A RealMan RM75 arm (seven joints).
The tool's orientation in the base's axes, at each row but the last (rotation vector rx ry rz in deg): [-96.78 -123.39 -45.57]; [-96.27 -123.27 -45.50]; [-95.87 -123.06 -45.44]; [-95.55 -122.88 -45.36]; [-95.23 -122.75 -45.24]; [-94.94 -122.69 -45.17]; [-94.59 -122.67 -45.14]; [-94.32 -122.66 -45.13]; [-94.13 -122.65 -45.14]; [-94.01 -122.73 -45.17]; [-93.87 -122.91 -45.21]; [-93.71 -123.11 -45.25]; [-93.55 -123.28 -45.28]
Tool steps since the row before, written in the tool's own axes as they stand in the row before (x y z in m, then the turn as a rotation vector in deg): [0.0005 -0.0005 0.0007 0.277 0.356 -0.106]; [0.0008 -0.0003 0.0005 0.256 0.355 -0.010]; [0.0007 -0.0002 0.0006 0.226 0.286 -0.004]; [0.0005 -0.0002 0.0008 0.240 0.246 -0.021]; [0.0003 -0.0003 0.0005 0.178 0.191 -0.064]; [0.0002 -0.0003 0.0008 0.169 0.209 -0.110]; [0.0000 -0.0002 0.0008 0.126 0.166 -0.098]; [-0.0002 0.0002 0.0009 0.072 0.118 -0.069]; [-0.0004 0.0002 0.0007 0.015 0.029 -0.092]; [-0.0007 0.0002 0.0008 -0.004 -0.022 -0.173]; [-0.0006 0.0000 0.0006 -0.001 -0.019 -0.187]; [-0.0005 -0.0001 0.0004 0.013 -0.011 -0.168]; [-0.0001 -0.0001 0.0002 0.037 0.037 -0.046]
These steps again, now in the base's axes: [-0.0005 0.0007 -0.0004 0.254 0.216 0.322]; [-0.0005 0.0009 0.0000 0.269 0.255 0.233]; [-0.0003 0.0009 -0.0001 0.212 0.224 0.195]; [-0.0003 0.0008 -0.0004 0.168 0.218 0.207]; [-0.0003 0.0005 -0.0003 0.129 0.134 0.194]; [-0.0003 0.0006 -0.0006 0.145 0.103 0.230]; [-0.0001 0.0004 -0.0007 0.116 0.069 0.186]; [0.0003 0.0004 -0.0008 0.088 0.036 0.122]; [0.0004 0.0001 -0.0007 0.017 -0.039 0.088]; [0.0004 0.0000 -0.0010 -0.032 -0.112 0.130]; [0.0002 -0.0001 -0.0008 -0.031 -0.117 0.143]; [0.0001 -0.0002 -0.0006 -0.026 -0.094 0.138]; [-0.0001 0.0000 -0.0002 0.021 0.008 0.066]
